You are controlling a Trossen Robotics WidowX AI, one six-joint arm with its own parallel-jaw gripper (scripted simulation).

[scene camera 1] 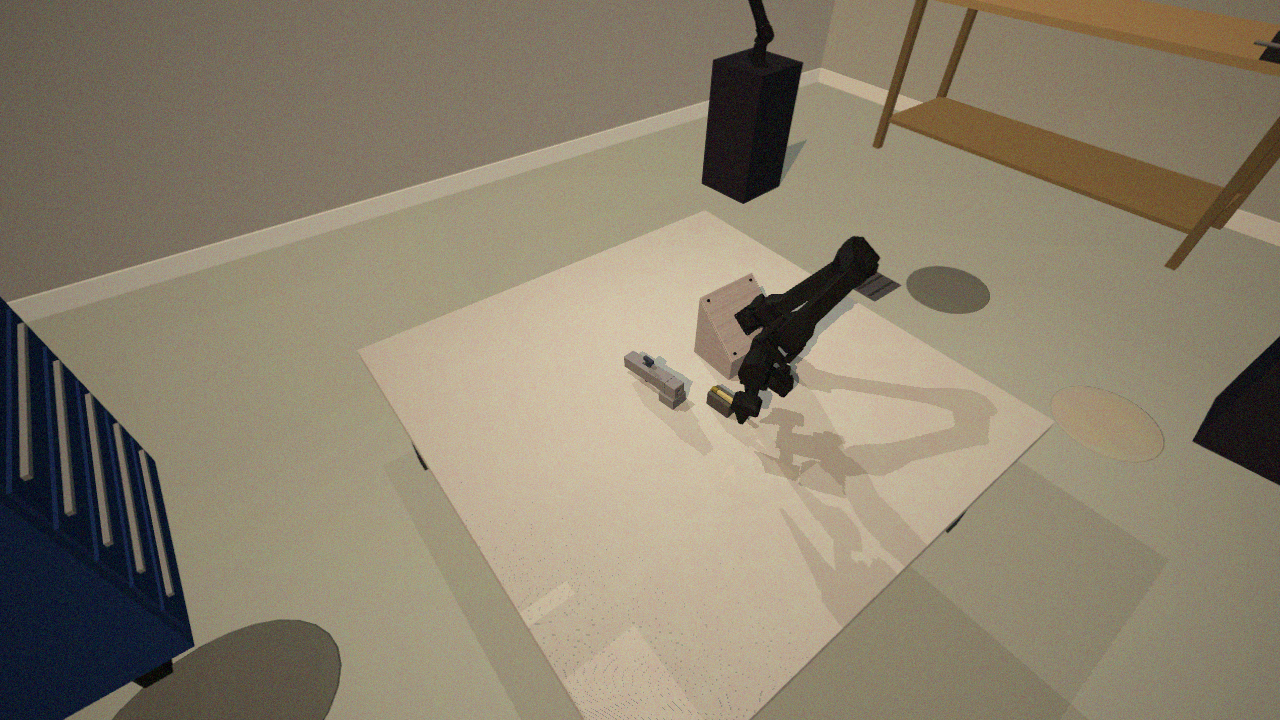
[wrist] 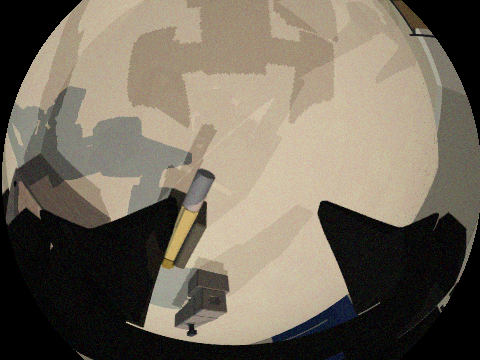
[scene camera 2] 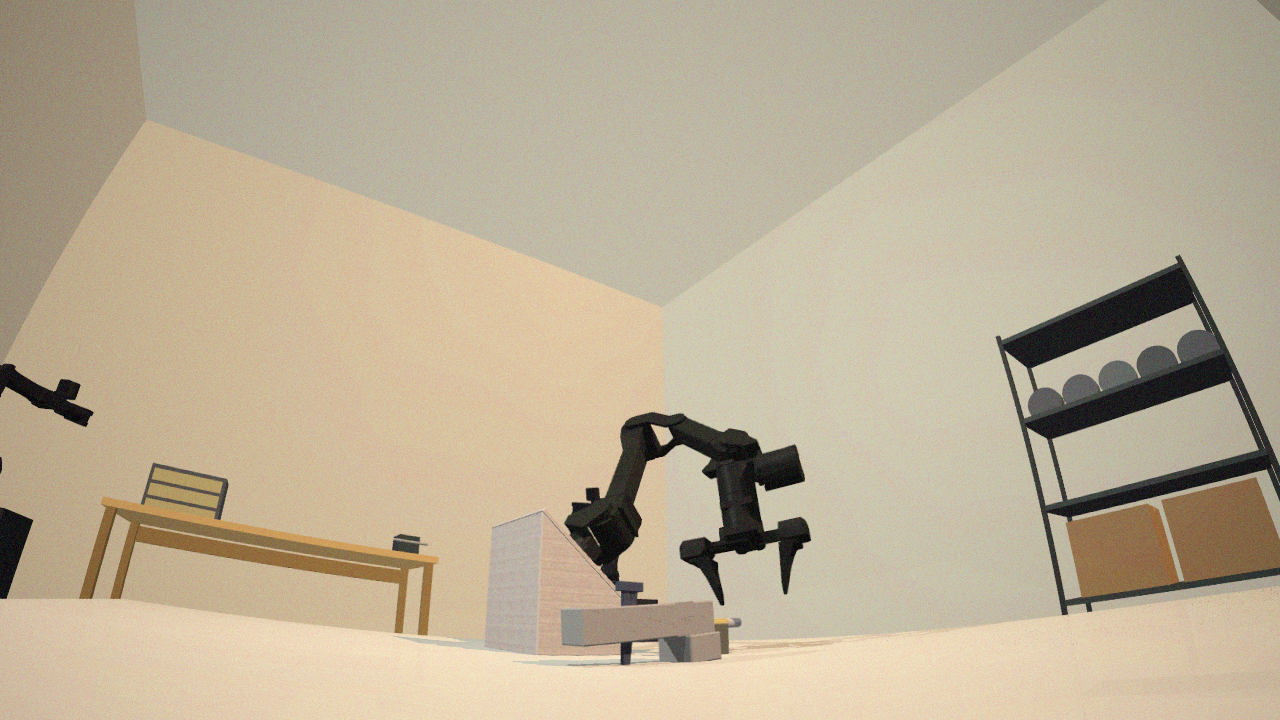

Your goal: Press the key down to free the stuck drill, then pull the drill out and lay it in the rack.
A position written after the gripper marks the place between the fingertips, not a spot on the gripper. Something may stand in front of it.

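Note:
The gripper (scene camera 2: 753, 600) is open with nothing in it, and you'd also find that gripper in scene camera 1 (scene camera 1: 744, 411) and in the wrist view (wrist: 251, 207). There's a drill (wrist: 203, 181) here too, and a dark key (scene camera 2: 629, 590).

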